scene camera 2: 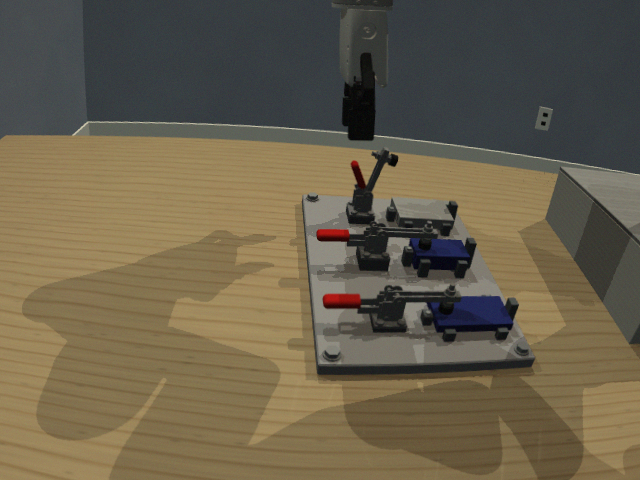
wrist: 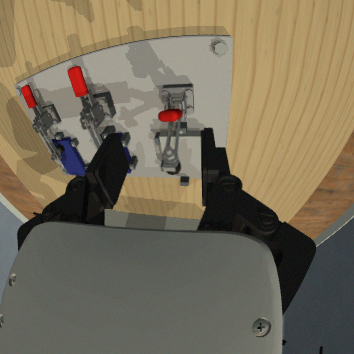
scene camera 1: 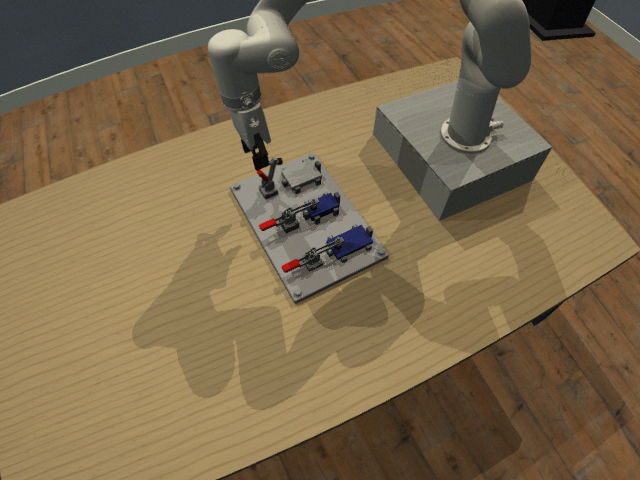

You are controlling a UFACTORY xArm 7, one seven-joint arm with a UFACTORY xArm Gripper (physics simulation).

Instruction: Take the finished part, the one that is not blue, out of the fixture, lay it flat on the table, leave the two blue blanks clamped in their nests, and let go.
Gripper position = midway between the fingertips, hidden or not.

Note:
I see my gripper (scene camera 2: 357, 132), a finished part (scene camera 2: 419, 211), a blue blank (scene camera 2: 444, 254), a blue blank (scene camera 2: 474, 313), a fixture plate (scene camera 1: 281, 248) and a toggle clamp (scene camera 2: 359, 210).
The finished part is seen too in the wrist view (wrist: 189, 145) and in scene camera 1 (scene camera 1: 305, 173). My gripper is seen too in the wrist view (wrist: 160, 147) and in scene camera 1 (scene camera 1: 256, 158). The fixture plate shows as well in the wrist view (wrist: 134, 72).

